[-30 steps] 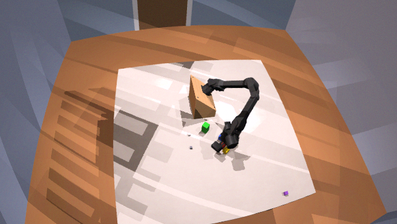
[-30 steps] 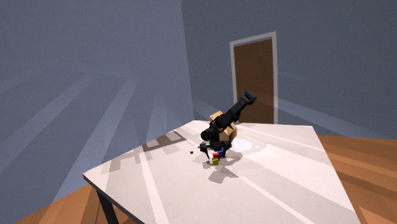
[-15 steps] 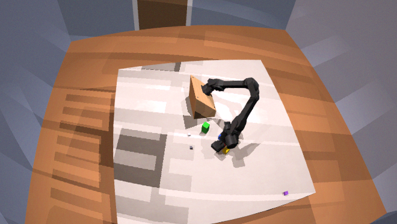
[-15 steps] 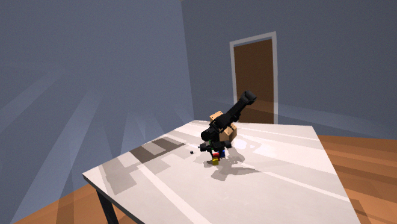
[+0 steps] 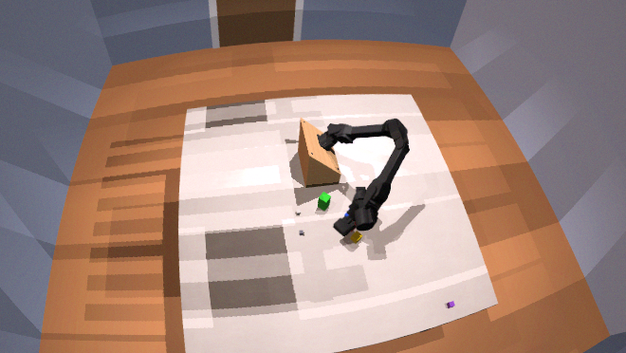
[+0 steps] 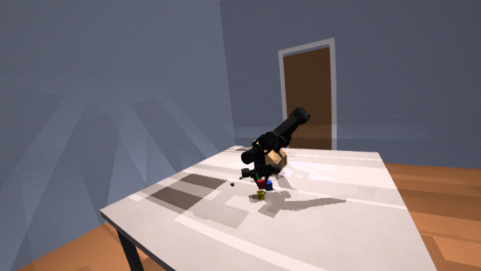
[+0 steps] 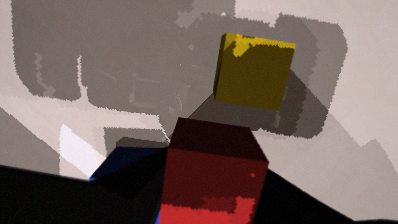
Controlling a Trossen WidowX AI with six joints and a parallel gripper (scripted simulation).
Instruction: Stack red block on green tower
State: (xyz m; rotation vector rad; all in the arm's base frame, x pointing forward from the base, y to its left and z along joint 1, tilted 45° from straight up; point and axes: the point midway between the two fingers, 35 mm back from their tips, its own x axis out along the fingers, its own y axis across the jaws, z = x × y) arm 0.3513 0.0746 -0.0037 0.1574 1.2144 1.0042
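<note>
Right now the yellow block is 50 mm ahead of my gripper tip, 10 mm to the left of it and 20 mm below it. Also, from my gripper tip: small purple cube 440 mm ahead, 340 mm to the left, 30 mm below; then red block 10 mm above; then blue block 50 mm behind, 10 mm to the left, 20 mm below.
</note>
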